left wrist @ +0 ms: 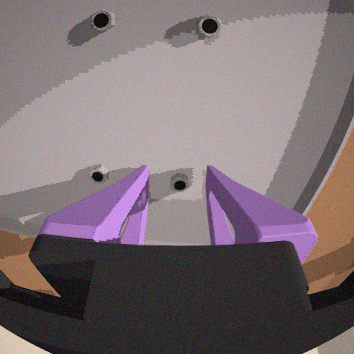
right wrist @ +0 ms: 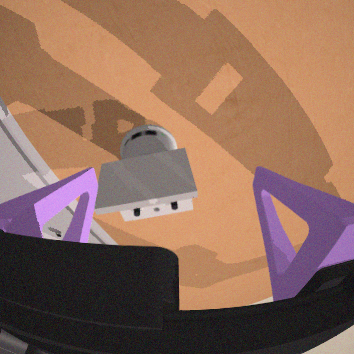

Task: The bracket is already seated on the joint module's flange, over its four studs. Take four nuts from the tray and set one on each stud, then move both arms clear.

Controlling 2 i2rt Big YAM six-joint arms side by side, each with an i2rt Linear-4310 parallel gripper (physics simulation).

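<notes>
The round grey tray [left wrist: 240,105] [right wrist: 10,165] fills most of the left wrist view. Four small nuts with dark holes show on it: one nut [left wrist: 101,20] at the upper left, one nut [left wrist: 209,25] at the upper right, one nut [left wrist: 97,175] left of my left fingers and one nut [left wrist: 179,184] between them in shadow. My left gripper [left wrist: 176,174] is partly open, with a gap on each side of that nut. My right gripper [right wrist: 174,175] is wide open. The joint module's flange, studs and seated bracket cannot be made out with certainty.
A grey block-shaped part [right wrist: 147,180] with a rounded end and a pale strip with dark holes shows between the right fingers, apparently below them. The orange-brown table [right wrist: 295,65] carries broad arm shadows. The tray's edge runs along the left of the right wrist view.
</notes>
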